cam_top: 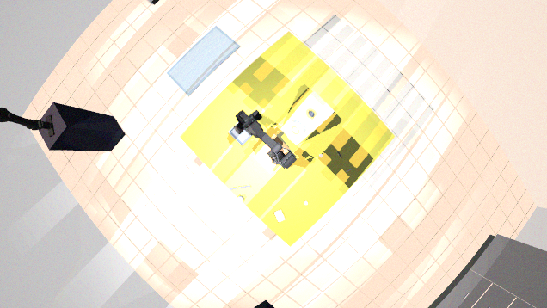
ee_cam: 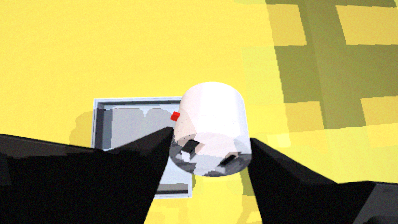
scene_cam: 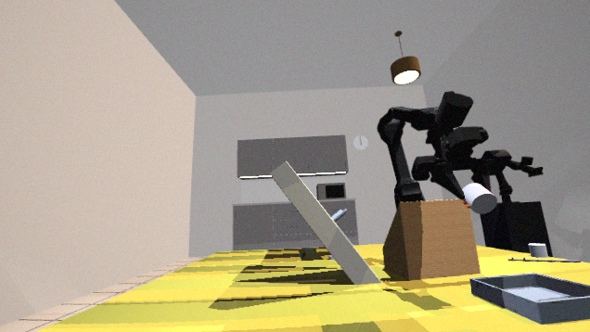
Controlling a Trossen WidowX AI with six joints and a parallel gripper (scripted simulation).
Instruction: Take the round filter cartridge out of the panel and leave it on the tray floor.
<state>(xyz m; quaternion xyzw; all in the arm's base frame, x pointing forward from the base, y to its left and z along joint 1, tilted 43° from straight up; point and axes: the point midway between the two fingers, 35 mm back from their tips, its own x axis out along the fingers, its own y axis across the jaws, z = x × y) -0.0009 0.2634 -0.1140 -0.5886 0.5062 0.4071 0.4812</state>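
My gripper tip is 90 mm past the tray, 10 mm to the left of it and 190 mm above it. The rest, counted from my gripper tip: grey service panel 310 mm ahead, 270 mm to the right, 30 mm below; then round filter cartridge right at my gripper tip.
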